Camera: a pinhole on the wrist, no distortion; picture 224 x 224 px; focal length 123.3 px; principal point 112.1 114.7 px. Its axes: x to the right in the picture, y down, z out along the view. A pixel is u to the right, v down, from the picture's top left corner.
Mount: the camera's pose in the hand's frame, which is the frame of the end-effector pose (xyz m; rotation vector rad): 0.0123 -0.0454 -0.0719 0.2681 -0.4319 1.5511
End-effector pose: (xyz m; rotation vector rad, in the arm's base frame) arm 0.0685 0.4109 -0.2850 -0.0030 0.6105 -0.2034
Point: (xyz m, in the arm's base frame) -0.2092 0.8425 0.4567
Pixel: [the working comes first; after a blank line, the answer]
In the camera's frame: 0.5713 0.6883 0.3596

outside the picture
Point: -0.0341 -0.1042 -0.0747
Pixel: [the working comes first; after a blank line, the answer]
In the camera's frame: -0.3476 0.0868 0.4166

9.2 140.4
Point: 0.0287 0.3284 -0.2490
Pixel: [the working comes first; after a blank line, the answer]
In the camera's frame: -0.0033 0.0395 0.0992

108.0 163.8
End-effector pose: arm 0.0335 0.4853 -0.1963 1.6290 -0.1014 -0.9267
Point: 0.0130 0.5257 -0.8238
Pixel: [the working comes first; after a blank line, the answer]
In the camera's frame: -0.4564 -0.2795 0.2338

outside the picture
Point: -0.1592 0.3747 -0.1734
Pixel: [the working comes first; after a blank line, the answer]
In the camera's frame: 0.1396 0.0671 0.2500

180.9 147.8
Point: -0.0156 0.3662 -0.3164
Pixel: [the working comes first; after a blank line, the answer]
In the camera's frame: 0.0423 -0.0986 0.1851

140.3 49.0
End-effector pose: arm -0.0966 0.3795 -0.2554 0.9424 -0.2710 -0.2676
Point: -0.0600 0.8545 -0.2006
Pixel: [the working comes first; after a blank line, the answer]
In the camera's frame: 0.2141 0.1656 -0.3830

behind the camera
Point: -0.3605 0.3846 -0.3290
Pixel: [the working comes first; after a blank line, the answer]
In the camera's frame: 0.0227 0.2545 0.1490

outside the picture
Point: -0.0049 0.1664 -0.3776
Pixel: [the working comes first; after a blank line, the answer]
In the camera's frame: -0.0956 -0.1475 0.1772

45.6 12.1
